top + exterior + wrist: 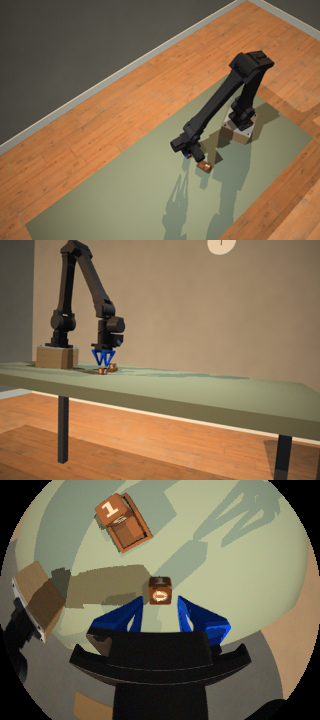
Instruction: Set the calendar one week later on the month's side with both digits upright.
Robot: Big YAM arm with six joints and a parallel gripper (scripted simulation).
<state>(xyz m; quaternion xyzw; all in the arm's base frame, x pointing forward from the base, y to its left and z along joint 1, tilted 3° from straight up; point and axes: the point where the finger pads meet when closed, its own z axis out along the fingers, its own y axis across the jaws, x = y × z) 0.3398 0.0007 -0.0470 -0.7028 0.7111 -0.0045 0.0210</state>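
The brown digit cube lies 3 cm below my hand. Round my hand: brown tray (4 cm behind, 10 cm to the left, 4 cm below).
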